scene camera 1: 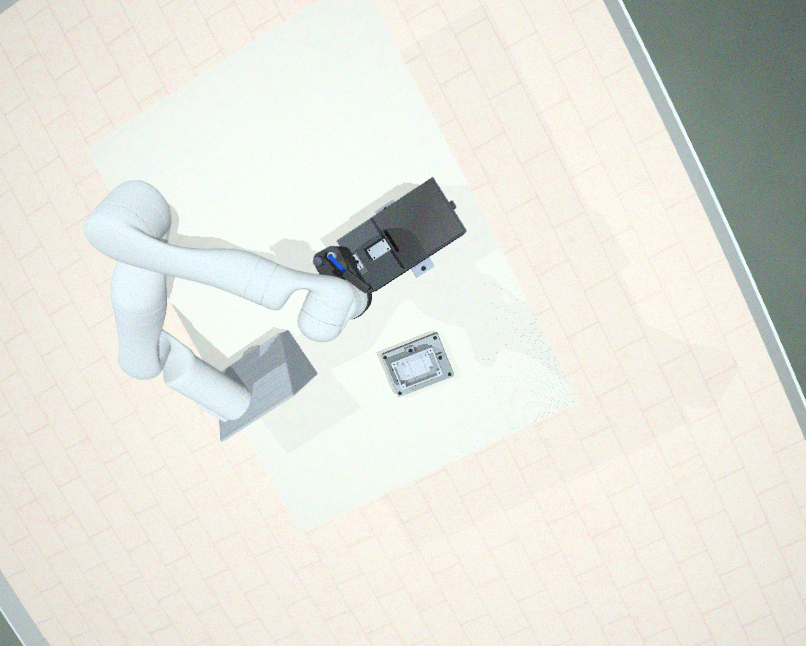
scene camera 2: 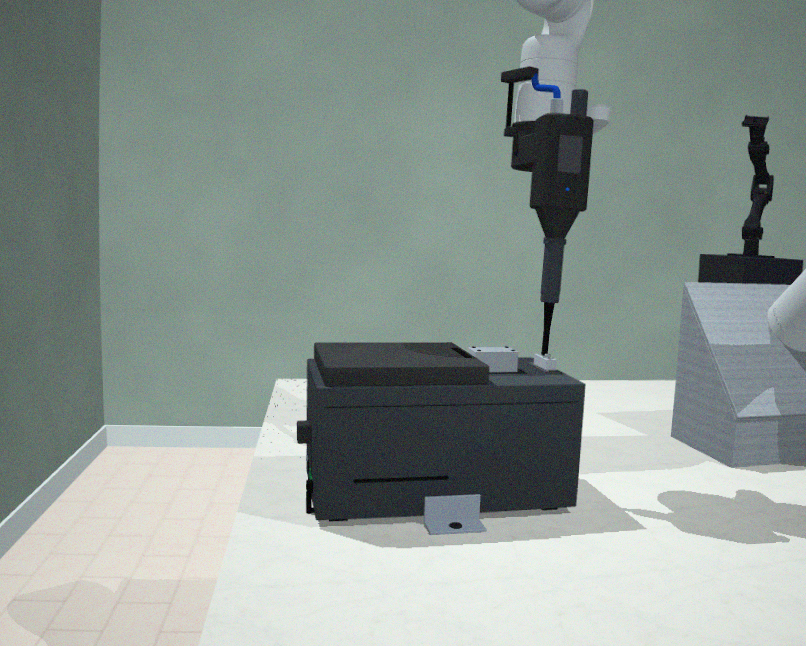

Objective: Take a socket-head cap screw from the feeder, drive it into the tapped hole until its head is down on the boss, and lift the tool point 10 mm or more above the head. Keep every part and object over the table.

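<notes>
The dark box-shaped feeder (scene camera 1: 420,218) (scene camera 2: 444,437) stands on the table. A small light pick-up block (scene camera 1: 357,261) (scene camera 2: 544,364) sits on the feeder's top, at its right end in scene camera 2. My black screwdriver (scene camera 2: 545,352) points down, nearly upright, with its thin bit tip at this block. I cannot tell whether the tip touches a screw; none can be made out. In scene camera 1 the arm and tool body hide the tip. The grey workpiece (scene camera 1: 386,369) lies apart from the feeder; its tapped hole and boss are too small to tell.
A grey sloped stand (scene camera 1: 302,373) (scene camera 2: 706,376) is near the arm's base, with a dark jointed object (scene camera 2: 758,188) behind it in scene camera 2. A light block (scene camera 1: 378,249) (scene camera 2: 494,360) is on the feeder beside its raised lid. A bracket (scene camera 1: 420,269) (scene camera 2: 452,511) juts from the feeder's side.
</notes>
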